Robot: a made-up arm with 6 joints.
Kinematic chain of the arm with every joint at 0, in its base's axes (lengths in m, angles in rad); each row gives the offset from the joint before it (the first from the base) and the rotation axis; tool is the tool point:
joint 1: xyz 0 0 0.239 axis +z
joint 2: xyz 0 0 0 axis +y
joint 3: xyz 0 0 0.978 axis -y
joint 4: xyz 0 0 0 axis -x
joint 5: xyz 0.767 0 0 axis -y
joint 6: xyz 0 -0.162 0 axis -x
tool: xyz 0 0 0
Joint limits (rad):
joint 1: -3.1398..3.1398
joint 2: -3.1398..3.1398
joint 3: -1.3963..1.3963
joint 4: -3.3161..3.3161
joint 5: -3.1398..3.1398
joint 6: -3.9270..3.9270
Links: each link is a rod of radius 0.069 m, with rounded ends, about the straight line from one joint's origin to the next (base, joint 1, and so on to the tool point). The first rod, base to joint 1, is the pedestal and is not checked.
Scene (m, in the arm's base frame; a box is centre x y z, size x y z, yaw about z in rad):
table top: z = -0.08
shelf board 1: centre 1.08 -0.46 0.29 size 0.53 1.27 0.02 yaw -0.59
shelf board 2: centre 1.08 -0.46 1 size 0.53 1.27 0.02 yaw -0.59
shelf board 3: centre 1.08 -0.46 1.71 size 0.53 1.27 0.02 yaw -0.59
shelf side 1: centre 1.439 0.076 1 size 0.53 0.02 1.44 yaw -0.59
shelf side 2: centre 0.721 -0.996 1 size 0.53 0.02 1.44 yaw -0.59
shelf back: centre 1.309 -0.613 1 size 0.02 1.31 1.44 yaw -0.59
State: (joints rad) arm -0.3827 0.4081 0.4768 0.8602 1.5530 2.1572
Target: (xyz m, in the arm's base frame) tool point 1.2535 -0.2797 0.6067
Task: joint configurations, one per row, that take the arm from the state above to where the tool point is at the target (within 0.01 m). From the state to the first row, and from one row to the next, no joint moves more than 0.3 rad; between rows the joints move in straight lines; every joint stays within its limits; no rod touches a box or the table.
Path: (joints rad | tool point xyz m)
1: -0.3227 0.2231 0.2639 0.8417 1.5530 2.1572 | 0.8931 -0.4124 1.3448
2: -0.2627 0.0380 0.0510 0.8232 1.5530 2.1572 | 0.7464 -0.3148 1.3451
3: -0.2026 -0.1470 -0.1618 0.8048 1.5530 2.1572 | 0.5900 -0.2359 1.3118
4: 0.0033 0.0539 -0.4476 0.7850 1.5530 2.1572 | 0.7807 -0.1120 0.9473
5: 0.2093 0.2549 -0.7333 0.7652 1.5530 2.1572 | 0.7699 0.0441 0.6067
6: 0.0952 0.3952 -0.4926 0.7818 1.5530 2.1572 | 0.9558 -0.0242 0.6187
7: -0.0188 0.5355 -0.2519 0.7983 1.5530 2.1572 | 1.1202 -0.1341 0.6185
8: -0.1329 0.6758 -0.0112 0.8149 1.5530 2.1572 | 1.2535 -0.2797 0.6067

